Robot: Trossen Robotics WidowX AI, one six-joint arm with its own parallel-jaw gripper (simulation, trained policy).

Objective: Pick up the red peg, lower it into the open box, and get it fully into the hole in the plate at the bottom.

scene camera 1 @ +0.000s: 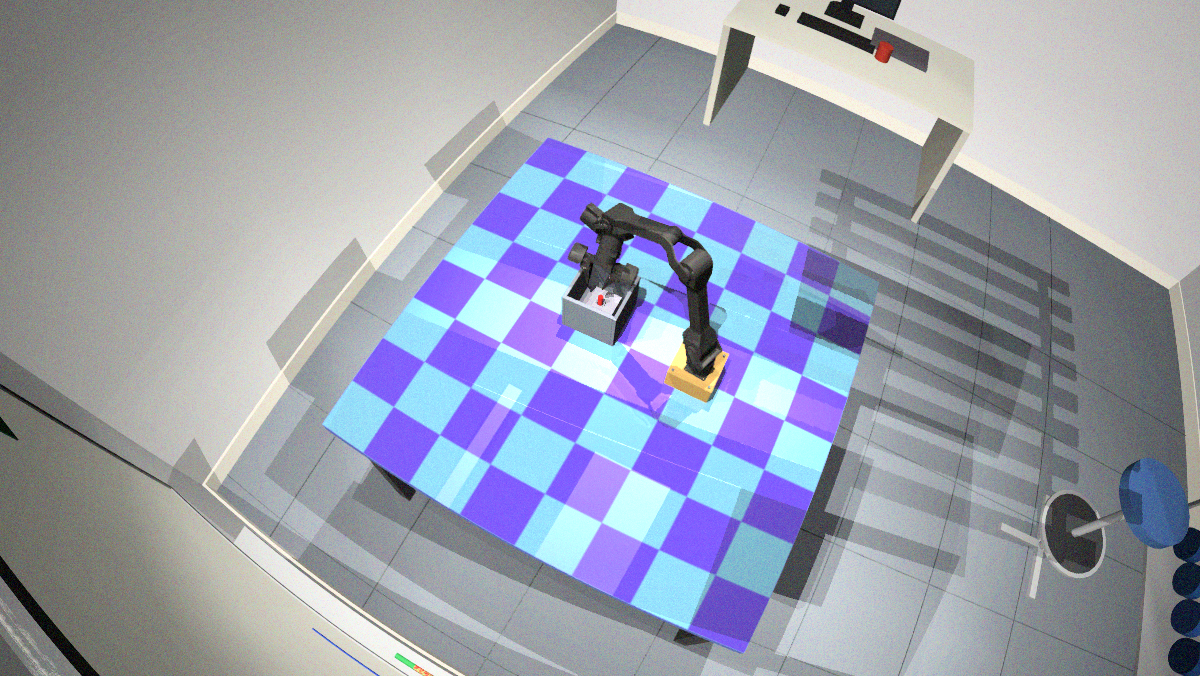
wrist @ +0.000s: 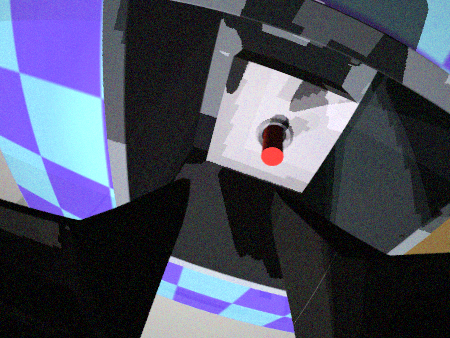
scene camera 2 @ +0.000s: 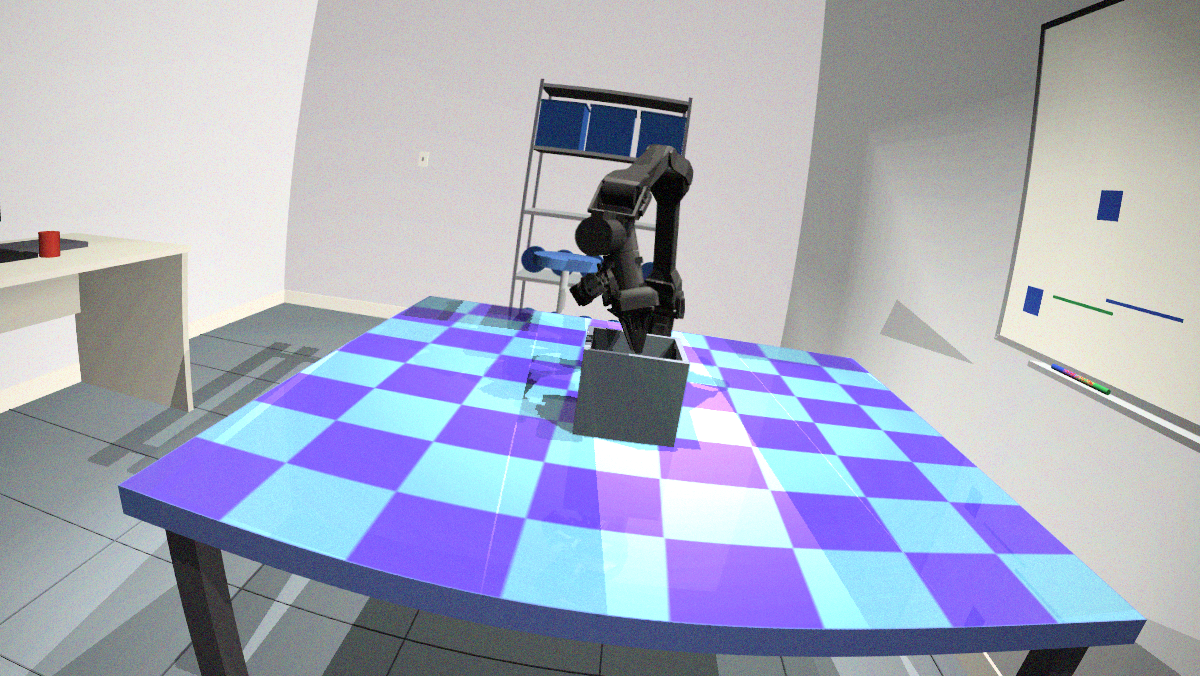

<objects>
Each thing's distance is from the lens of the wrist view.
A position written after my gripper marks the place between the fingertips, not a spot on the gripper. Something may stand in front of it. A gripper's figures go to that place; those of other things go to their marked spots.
my gripper [wrist: 231, 193]: 10 cm
grey box [wrist: 164, 76]: 11 cm
plate [wrist: 261, 91]: 15 cm
The marked spots on the plate and the grey box are 7 cm apart.
</objects>
